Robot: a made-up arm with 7 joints.
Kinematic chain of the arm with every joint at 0, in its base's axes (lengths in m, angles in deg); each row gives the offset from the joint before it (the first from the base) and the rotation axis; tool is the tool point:
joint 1: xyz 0 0.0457 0 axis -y
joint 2: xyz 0 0.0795 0 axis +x
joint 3: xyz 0 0 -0.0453 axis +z
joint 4: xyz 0 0 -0.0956 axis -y
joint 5: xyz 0 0 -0.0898 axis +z
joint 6: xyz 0 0 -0.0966 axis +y
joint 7: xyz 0 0 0 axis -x
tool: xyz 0 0 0
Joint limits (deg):
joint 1: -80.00..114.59
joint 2: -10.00..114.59
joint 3: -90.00..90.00
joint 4: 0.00..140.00
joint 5: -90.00..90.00
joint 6: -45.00..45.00
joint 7: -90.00..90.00
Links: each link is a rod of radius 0.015 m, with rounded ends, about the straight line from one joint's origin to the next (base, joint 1, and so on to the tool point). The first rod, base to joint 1, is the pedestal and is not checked.
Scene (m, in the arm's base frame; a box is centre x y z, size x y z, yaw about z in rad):
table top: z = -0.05
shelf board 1: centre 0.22 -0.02 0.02 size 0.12 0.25 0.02 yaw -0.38
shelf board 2: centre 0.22 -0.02 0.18 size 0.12 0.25 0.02 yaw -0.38
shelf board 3: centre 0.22 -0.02 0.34 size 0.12 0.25 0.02 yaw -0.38
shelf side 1: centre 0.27 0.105 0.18 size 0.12 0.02 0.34 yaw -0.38
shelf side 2: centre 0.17 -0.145 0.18 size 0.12 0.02 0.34 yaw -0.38
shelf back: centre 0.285 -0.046 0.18 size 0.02 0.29 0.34 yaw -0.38
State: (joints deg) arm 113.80 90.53 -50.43 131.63 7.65 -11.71 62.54
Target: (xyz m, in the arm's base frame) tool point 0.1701 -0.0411 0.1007
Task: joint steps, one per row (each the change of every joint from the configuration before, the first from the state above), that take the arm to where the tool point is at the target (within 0.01 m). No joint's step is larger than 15 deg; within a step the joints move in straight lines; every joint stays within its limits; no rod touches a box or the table.
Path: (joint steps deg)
1: -1.01 -14.60 -4.25 -9.16 0.00 0.00 0.00
2: -1.01 -14.60 -4.25 -9.17 0.00 0.00 0.00
3: -1.01 -14.60 -4.25 -9.16 0.00 0.00 0.00
4: -1.01 -14.60 -4.25 -9.17 0.00 0.00 0.00
5: -1.01 -14.60 -4.25 -9.16 0.00 0.00 0.00
6: -1.01 -14.60 -4.25 -9.16 0.00 0.00 0.00

